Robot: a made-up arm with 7 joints.
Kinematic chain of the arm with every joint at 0, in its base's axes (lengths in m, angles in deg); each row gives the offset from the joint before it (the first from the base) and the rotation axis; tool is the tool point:
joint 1: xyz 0 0.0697 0 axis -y
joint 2: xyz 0 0.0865 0 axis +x
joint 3: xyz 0 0 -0.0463 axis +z
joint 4: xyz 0 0 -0.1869 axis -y
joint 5: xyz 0 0 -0.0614 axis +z
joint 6: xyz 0 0 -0.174 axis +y
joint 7: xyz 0 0 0 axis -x
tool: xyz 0 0 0
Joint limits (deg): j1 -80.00..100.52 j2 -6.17..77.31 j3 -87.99..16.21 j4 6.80..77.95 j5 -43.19..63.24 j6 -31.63..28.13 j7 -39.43..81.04
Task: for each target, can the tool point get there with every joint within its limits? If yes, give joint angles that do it. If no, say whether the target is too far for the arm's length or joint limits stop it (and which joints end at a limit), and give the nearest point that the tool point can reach.
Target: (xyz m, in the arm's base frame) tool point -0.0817 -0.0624 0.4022
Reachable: no: joint limits stop it (at a limit: joint 1, joint 2, joint 4) | nearest point 0.2275 0.0184 0.2490 | short by 0.354 m
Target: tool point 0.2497 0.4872 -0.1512
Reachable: yes | joints 28.54 55.95 -9.10 39.26 12.19 -10.18 47.40
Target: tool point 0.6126 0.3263 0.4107
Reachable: no: too far | nearest point 0.3896 0.2616 0.1996 | short by 0.314 m
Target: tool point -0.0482 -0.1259 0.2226
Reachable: no: joint limits stop it (at a limit: joint 1, joint 2, joint 4) | nearest point 0.2306 -0.0520 0.1902 | short by 0.290 m
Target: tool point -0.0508 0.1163 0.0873
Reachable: no: joint limits stop it (at a limit: joint 1, joint 2, joint 3, joint 4) | nearest point -0.2507 -0.1029 -0.0524 | short by 0.328 m
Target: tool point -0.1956 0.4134 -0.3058
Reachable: yes | joints -54.92 41.07 -10.97 36.60 47.54 23.43 -14.28
